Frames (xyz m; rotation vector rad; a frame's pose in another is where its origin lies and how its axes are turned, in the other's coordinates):
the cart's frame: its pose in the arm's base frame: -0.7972 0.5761 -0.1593 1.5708 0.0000 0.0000
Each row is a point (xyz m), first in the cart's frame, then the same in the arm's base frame.
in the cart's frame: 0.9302 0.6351 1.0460
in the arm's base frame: 0.1330 -0.4699 0.4758
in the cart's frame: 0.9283 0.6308 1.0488
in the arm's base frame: 0.1311 -0.4727 0.4715
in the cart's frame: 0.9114 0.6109 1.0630
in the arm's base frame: 0.1142 -0.4869 0.4516
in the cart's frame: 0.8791 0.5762 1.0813
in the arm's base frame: 0.0819 -0.5052 0.4169
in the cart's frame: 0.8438 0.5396 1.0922
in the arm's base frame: 0.0466 -0.5161 0.3803
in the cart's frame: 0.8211 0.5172 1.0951
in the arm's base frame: 0.0239 -0.5190 0.3579
